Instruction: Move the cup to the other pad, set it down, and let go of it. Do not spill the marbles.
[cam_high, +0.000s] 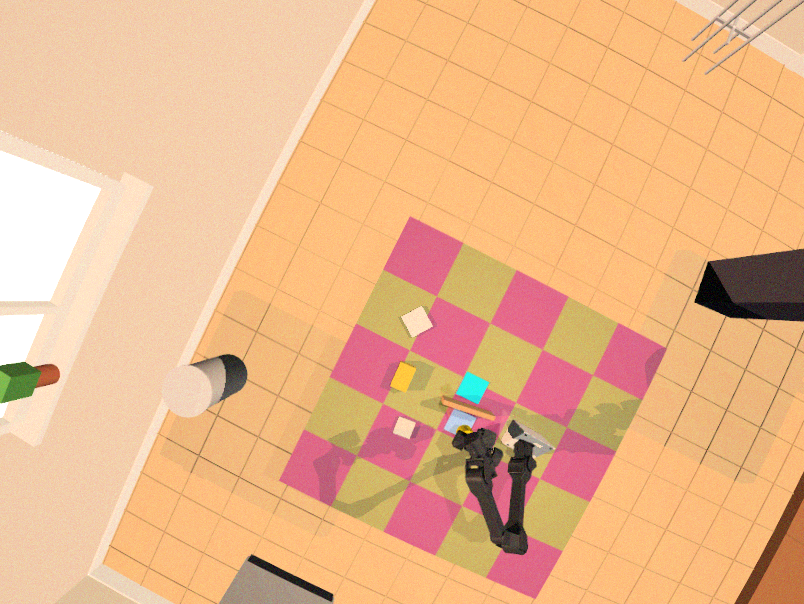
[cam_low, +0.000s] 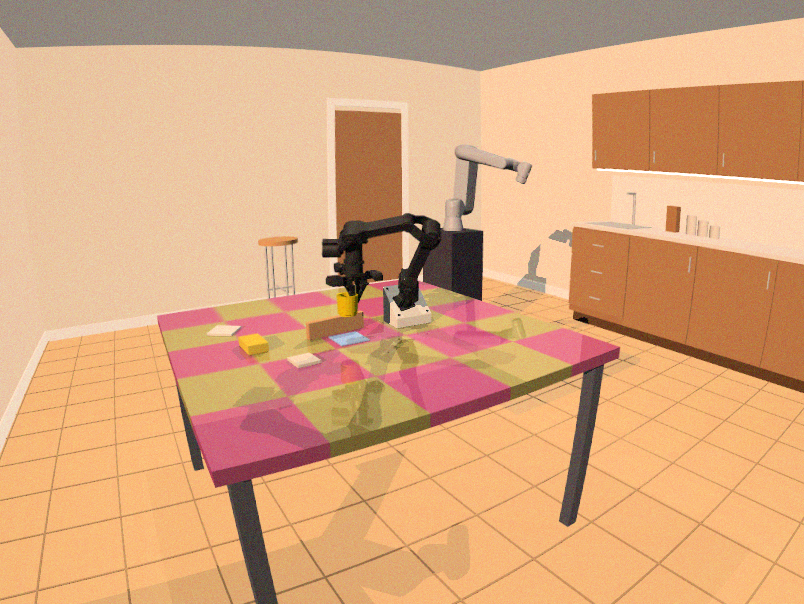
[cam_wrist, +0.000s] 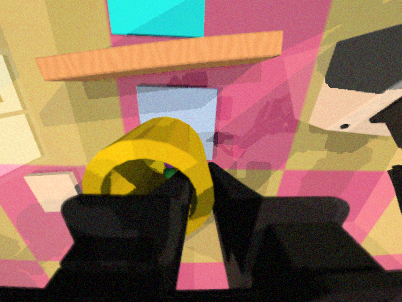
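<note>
The cyan pad is 40 mm ahead of my gripper tip, 170 mm to the right of it and 130 mm below it. The rest, counted from my gripper tip: green marble: 30 mm ahead, 20 mm to the left, 20 mm below; yellow cup: 20 mm ahead; purple marble: 30 mm ahead, 20 mm below.
</note>
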